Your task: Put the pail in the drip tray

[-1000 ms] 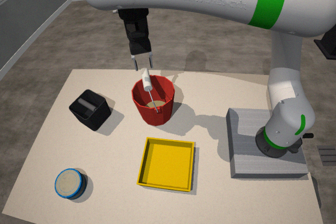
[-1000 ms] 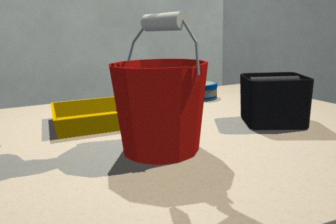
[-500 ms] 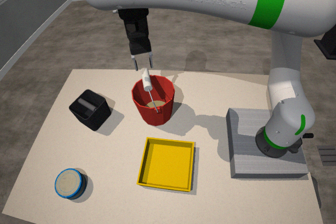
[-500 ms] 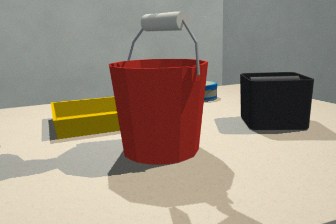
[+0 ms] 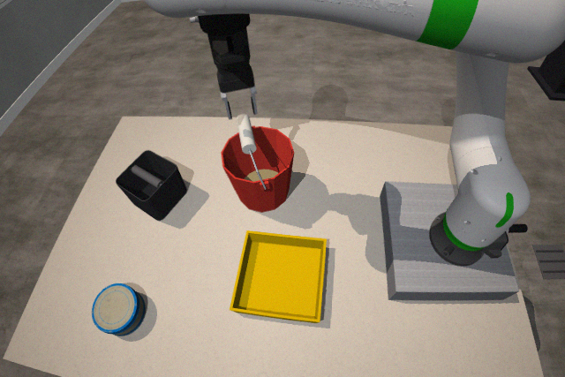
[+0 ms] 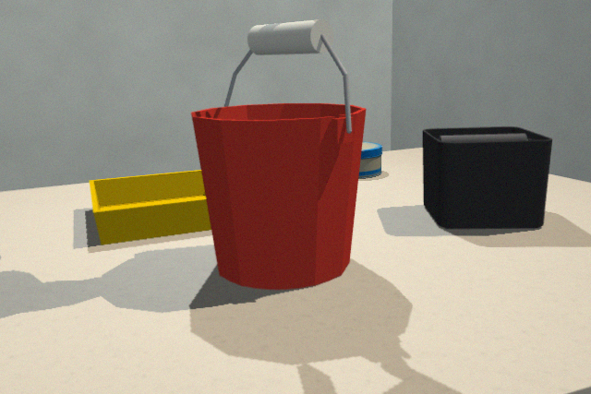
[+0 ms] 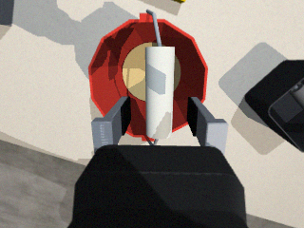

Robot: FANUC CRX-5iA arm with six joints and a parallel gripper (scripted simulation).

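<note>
Right now the red pail is 18 cm below my hand and 1 cm behind it. Also, from my hand: yellow drip tray (32 cm below, 27 cm to the left, 9 cm behind); blue-rimmed round tin (40 cm to the left, 31 cm below, 31 cm ahead).
</note>
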